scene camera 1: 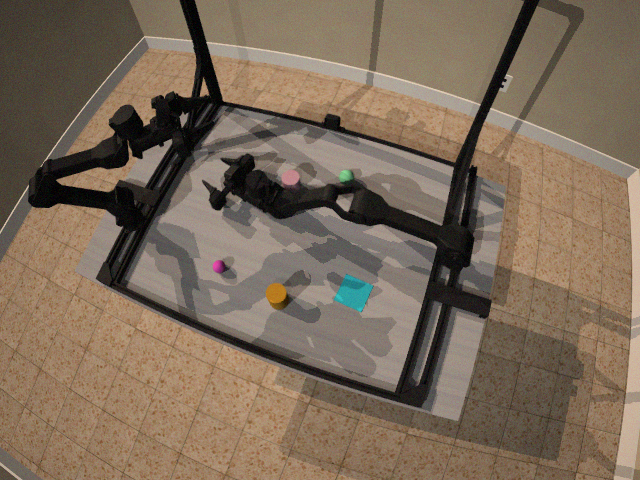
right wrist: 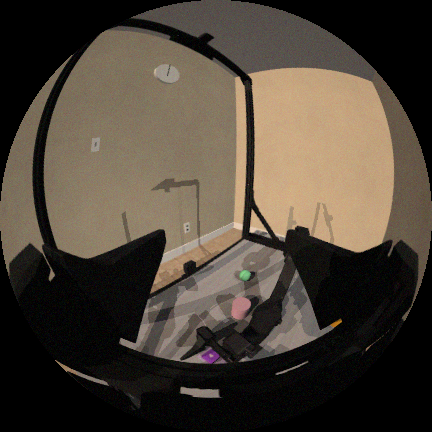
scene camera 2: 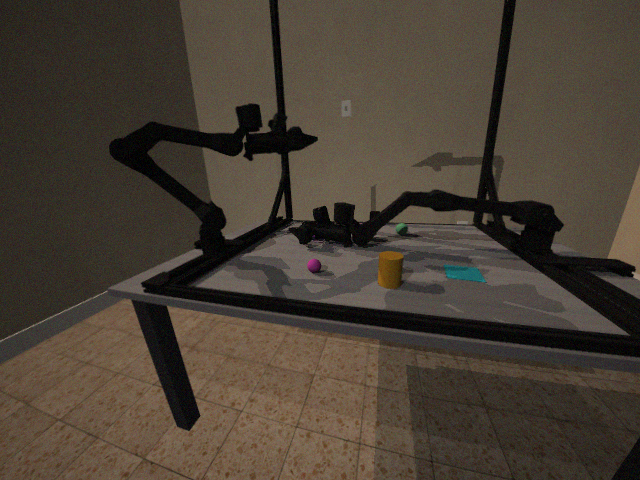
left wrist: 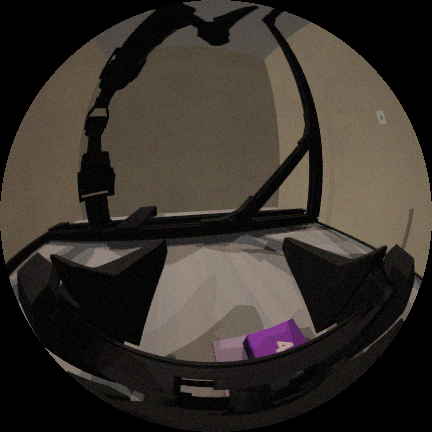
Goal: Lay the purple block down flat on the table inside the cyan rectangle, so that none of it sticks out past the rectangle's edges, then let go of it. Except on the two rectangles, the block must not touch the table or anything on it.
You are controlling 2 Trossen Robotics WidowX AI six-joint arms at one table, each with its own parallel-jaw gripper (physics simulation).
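Frame: origin at the left arm's base, x ahead, y left, z up, level; metres.
Seen in the pictures: left gripper, fingertip midpoint: [scene camera 1: 211, 169] [scene camera 2: 295, 226] [left wrist: 226, 245]; right gripper, fingertip midpoint: [scene camera 1: 210, 109] [right wrist: 228, 236] [scene camera 2: 311, 140]; left arm's base, origin of the base link: [scene camera 1: 453, 259] [scene camera 2: 534, 247]; right arm's base, origin of the base link: [scene camera 1: 133, 221] [scene camera 2: 214, 252] [left wrist: 99, 224].
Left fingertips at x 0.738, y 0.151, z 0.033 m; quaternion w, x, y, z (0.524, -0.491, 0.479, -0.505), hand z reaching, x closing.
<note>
Pixels of each thing's top centre, then the offset from my left fingertips to it. "pt": a spot on its surface instead.
- purple block, middle of its top: [left wrist: 281, 344] [right wrist: 210, 355] dy -0.029, dx -0.065, dz -0.034 m
- lilac rectangle, surface spot: [left wrist: 226, 349] pt dy +0.001, dx -0.057, dz -0.051 m
- cyan rectangle, surface spot: [scene camera 1: 353, 292] [scene camera 2: 462, 272] pt dy +0.074, dx -0.546, dz -0.051 m
- pink cylinder, middle of its top: [scene camera 1: 290, 177] [right wrist: 241, 303] dy -0.102, dx -0.223, dz +0.000 m
- green ball, middle of its top: [scene camera 1: 346, 173] [right wrist: 245, 270] [scene camera 2: 402, 223] dy -0.206, dx -0.349, dz -0.007 m
- orange cylinder, middle of its top: [scene camera 2: 391, 255] [scene camera 1: 276, 293] dy +0.199, dx -0.394, dz +0.017 m
- magenta ball, middle of its top: [scene camera 2: 313, 259] [scene camera 1: 217, 264] dy +0.219, dx -0.207, dz -0.017 m
The purple block [left wrist: 276, 340] [right wrist: 210, 355] shows a white 4 and appears to rest on the lilac rectangle [left wrist: 226, 349], low in the left wrist view and partly cut off by the gripper body. In scene camera 1 the left gripper hides it. My left gripper [scene camera 1: 214, 171] [left wrist: 226, 245] is open and empty, low over the table, with the block nearer its palm than its fingertips. My right gripper [scene camera 1: 210, 110] [right wrist: 228, 236] is open and empty, high above the table at the upper left in scene camera 1. The cyan rectangle [scene camera 1: 353, 292] [scene camera 2: 464, 273] lies flat with nothing on it.
A pink cylinder [scene camera 1: 290, 179] [right wrist: 241, 308] stands beside the left arm, with a green ball [scene camera 1: 346, 176] [scene camera 2: 401, 228] [right wrist: 244, 275] farther right. An orange cylinder [scene camera 1: 277, 296] [scene camera 2: 390, 270] stands left of the cyan rectangle. A magenta ball [scene camera 1: 218, 266] [scene camera 2: 314, 265] lies farther left.
</note>
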